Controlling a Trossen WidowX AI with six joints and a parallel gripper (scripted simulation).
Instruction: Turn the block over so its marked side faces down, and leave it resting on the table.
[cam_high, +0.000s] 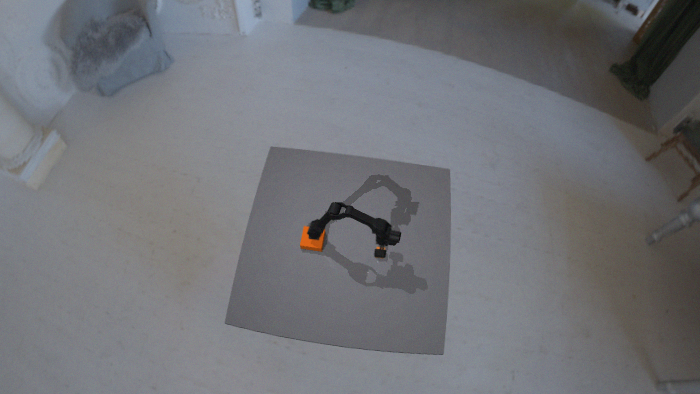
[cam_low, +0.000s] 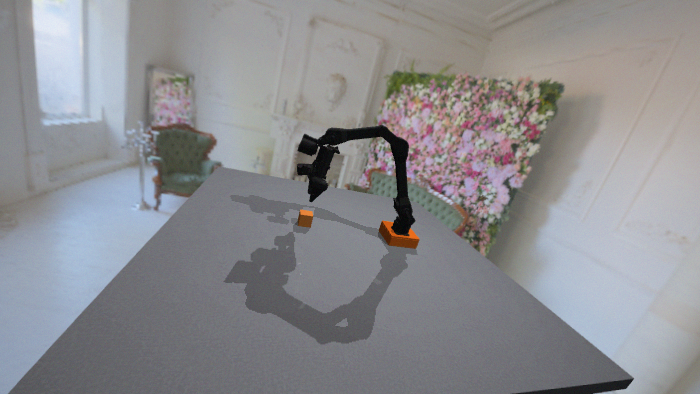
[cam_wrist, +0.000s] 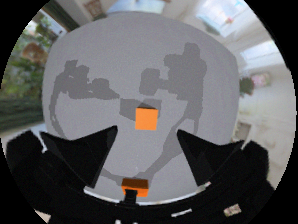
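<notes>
Now: gripper tip 9 cm above the small orange block and 1 cm past it.
</notes>
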